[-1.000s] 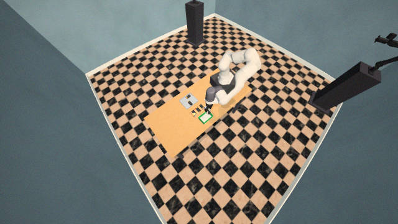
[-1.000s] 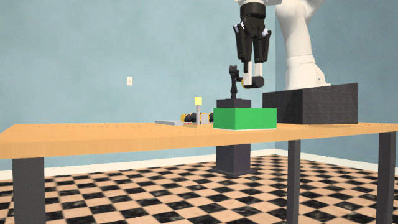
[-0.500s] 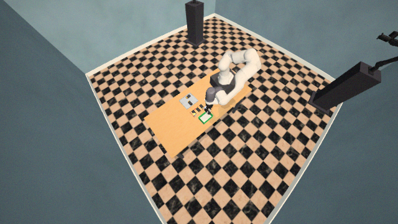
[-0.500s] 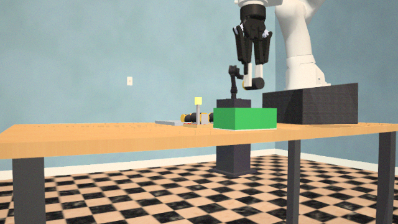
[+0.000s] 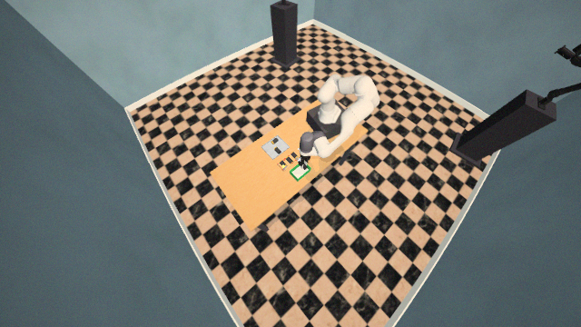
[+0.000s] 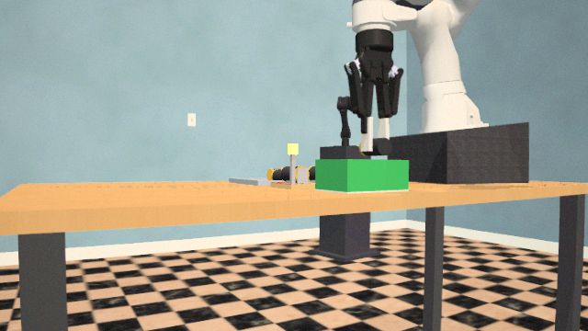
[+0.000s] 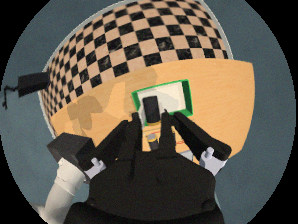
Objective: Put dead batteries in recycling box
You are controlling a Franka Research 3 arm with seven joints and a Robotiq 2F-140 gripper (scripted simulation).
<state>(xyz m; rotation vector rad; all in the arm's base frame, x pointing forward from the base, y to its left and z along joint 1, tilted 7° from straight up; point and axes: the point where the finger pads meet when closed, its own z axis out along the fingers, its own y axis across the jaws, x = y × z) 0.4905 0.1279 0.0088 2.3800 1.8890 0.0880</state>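
Right now the green recycling box is 3 cm ahead of my hand and 9 cm below it.
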